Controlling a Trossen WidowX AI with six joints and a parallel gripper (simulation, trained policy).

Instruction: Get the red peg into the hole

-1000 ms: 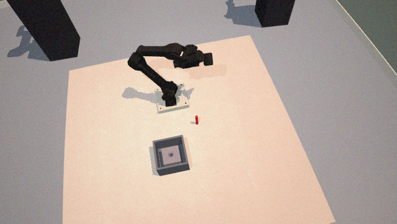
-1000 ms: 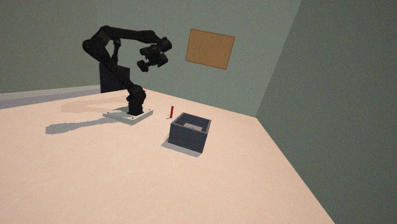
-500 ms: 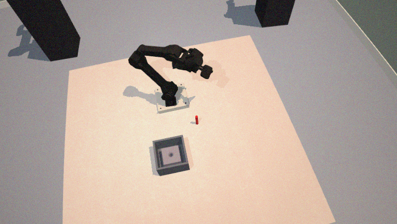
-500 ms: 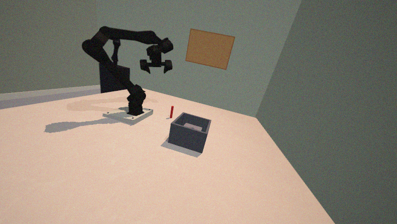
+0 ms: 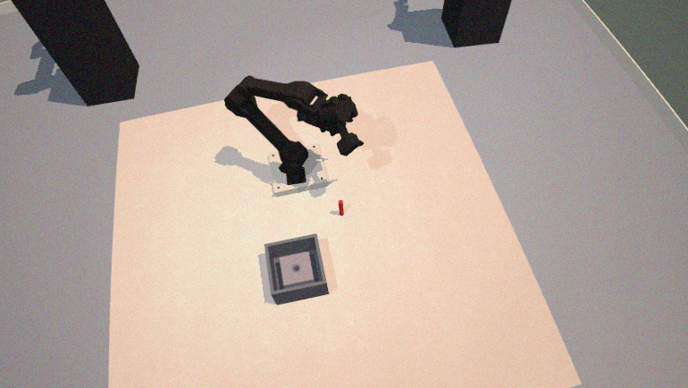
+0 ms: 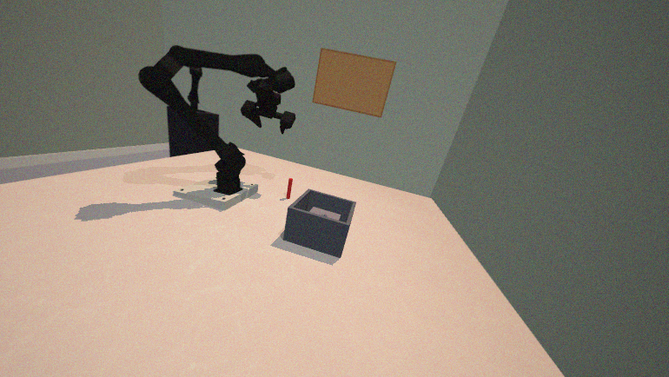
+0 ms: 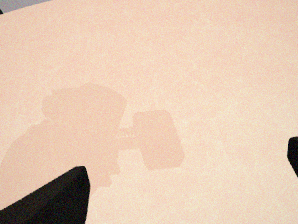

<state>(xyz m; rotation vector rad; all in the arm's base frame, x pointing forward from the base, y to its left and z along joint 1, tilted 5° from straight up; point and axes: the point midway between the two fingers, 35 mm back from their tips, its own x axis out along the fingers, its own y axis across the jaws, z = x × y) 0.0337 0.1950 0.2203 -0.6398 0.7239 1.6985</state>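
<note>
Now: the red peg 150 mm ahead of my gripper tip, 80 mm to the right of it and 190 mm below it. The rest, counted from my gripper tip: grey box 340 mm ahead, 240 mm to the right, 200 mm below; plate 340 mm ahead, 240 mm to the right, 180 mm below.
</note>
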